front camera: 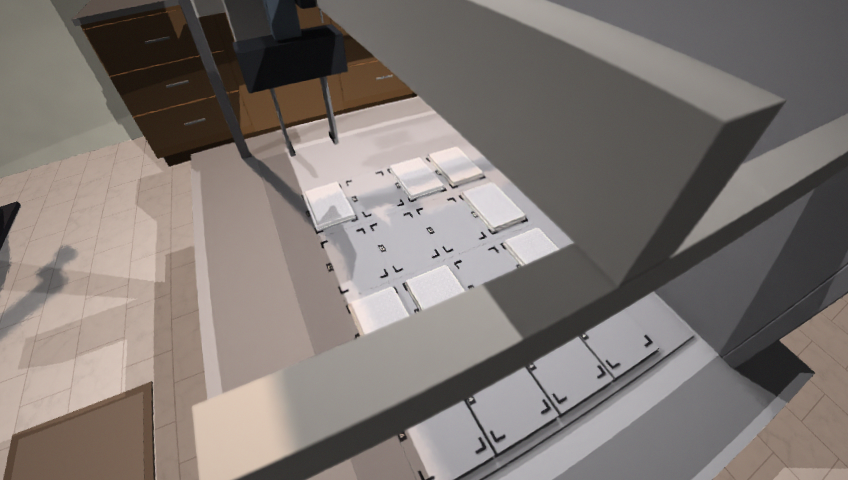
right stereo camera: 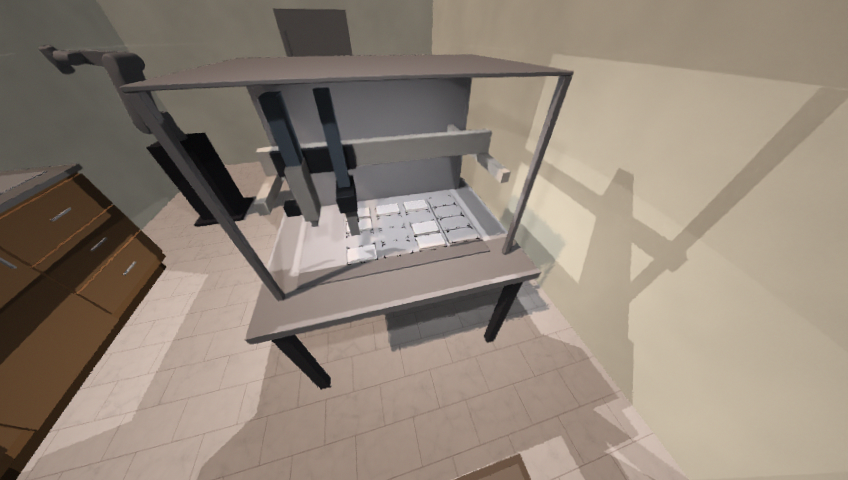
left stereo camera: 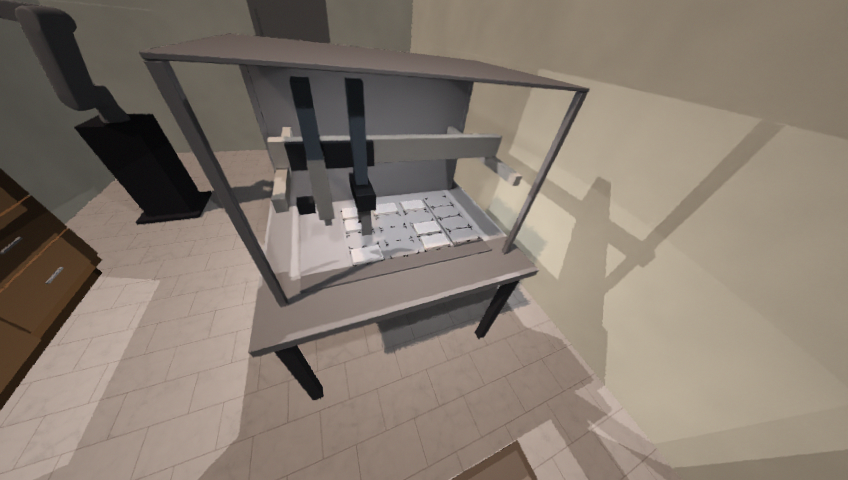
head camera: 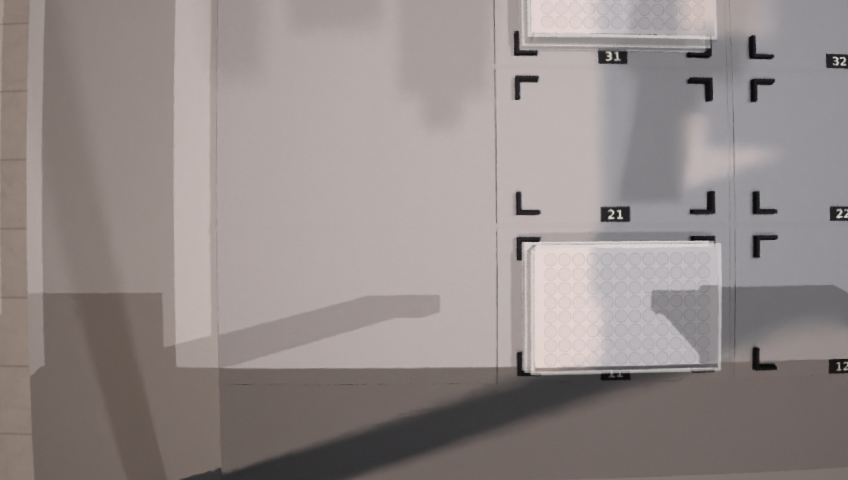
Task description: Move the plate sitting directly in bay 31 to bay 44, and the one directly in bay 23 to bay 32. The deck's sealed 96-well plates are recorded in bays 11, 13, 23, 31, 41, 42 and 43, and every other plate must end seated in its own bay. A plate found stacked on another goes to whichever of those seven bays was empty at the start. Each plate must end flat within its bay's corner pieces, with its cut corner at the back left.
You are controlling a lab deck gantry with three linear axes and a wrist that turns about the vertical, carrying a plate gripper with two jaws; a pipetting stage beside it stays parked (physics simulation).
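Observation:
Gripper (front camera: 313, 145), (right stereo camera: 355, 228), (left stereo camera: 364, 227). Sealed clear-white plate (head camera: 604, 307), (front camera: 328, 206).

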